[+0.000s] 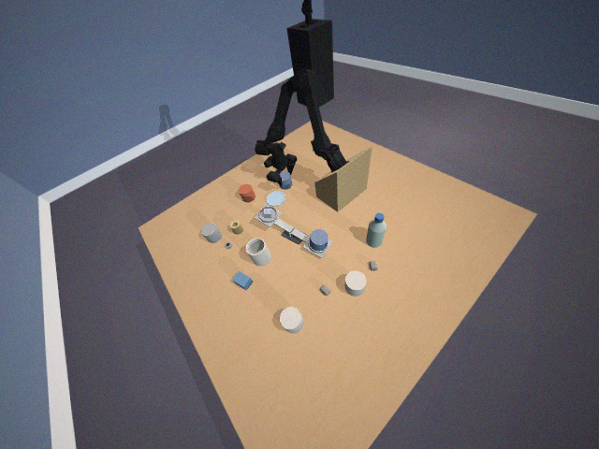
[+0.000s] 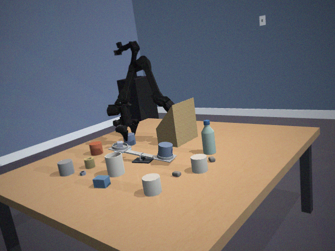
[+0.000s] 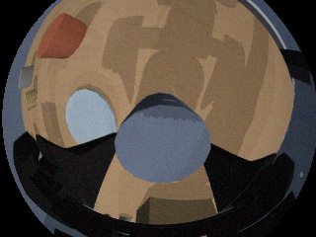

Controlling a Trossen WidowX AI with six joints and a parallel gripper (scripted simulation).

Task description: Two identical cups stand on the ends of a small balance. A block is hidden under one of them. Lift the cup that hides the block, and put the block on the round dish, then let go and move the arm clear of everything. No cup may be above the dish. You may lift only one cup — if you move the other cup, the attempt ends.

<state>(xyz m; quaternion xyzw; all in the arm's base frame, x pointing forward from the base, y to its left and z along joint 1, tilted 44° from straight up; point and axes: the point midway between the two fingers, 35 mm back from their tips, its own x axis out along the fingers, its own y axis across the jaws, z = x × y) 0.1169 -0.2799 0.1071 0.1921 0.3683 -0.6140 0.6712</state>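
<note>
Right now my gripper tip is 22 cm short of the grey block, 15 cm to the right of it and 5 cm below it. Round my gripper tip: yellow ring (35 cm ahead, 6 cm to the left, 1 cm below); round pale-blue dish (10 cm ahead, 3 cm to the left, 3 cm below); orange cylinder (18 cm ahead, 7 cm to the right).
</note>
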